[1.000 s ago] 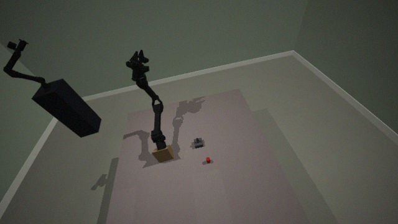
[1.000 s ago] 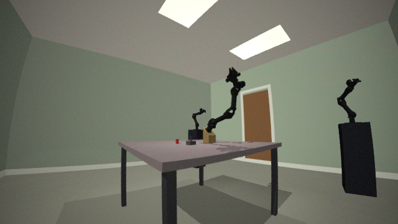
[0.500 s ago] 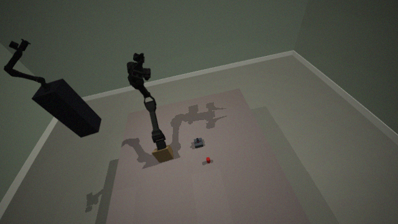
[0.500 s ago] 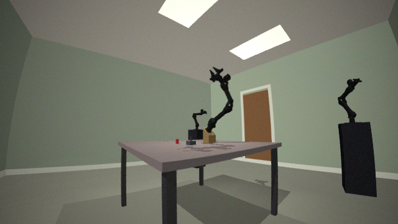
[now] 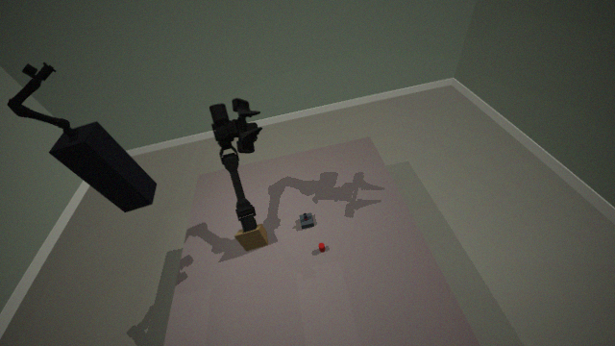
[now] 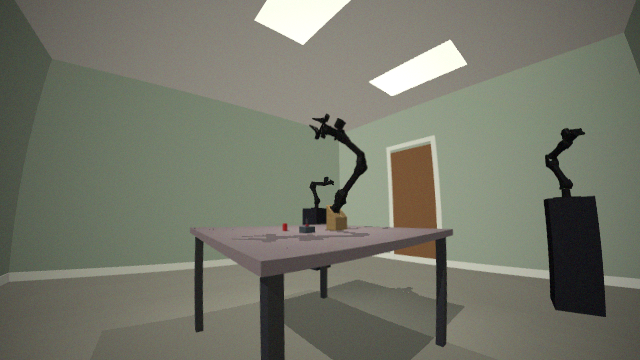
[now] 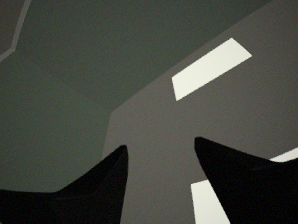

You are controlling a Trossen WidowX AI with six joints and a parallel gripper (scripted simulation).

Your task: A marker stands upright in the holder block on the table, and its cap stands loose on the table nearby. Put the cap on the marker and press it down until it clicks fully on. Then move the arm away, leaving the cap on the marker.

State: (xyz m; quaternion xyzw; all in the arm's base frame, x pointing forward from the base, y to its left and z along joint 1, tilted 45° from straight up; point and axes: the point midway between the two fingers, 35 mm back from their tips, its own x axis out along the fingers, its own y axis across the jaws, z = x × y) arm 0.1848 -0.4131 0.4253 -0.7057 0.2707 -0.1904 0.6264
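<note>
The red cap lies 8 cm ahead of my gripper tip, 15 cm to the right of it and 72 cm below it. From my gripper tip the other things lie so: holder block 5 cm ahead, 3 cm to the left, 72 cm below.
</note>
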